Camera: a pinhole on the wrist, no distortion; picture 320 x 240 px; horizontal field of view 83.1 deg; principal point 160.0 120.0 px. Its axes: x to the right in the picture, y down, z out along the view. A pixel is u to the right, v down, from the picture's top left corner.
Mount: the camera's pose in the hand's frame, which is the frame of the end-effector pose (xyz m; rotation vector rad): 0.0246 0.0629 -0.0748 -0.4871 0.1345 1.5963
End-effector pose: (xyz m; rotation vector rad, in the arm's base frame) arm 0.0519 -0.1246 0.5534 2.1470 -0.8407 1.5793
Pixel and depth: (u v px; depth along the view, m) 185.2 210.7 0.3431
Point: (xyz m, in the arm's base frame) -0.0003 -0.3416 0.2715
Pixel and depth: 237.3 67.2 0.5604
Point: 0.0108 -0.7473 0.4517
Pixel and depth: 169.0 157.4 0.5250
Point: 0.1063 -0.4977 0.2283
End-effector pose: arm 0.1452 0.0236 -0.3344 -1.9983 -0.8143 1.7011
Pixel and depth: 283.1 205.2 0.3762
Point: 0.0723 -0.4590 -0.4481
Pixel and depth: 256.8 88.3 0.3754
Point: 0.0207 -0.2881 -0.6226
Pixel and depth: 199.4 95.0 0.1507
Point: 0.1217 -0.0878 -0.4479
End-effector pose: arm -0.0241 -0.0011 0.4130 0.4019 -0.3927 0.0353
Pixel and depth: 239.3 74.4 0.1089
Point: -0.0202 0.1322 0.4880
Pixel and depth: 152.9 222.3 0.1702
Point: -0.1583 0.0821 0.4654
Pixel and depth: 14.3 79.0 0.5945
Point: -0.2295 -0.3961 0.9383
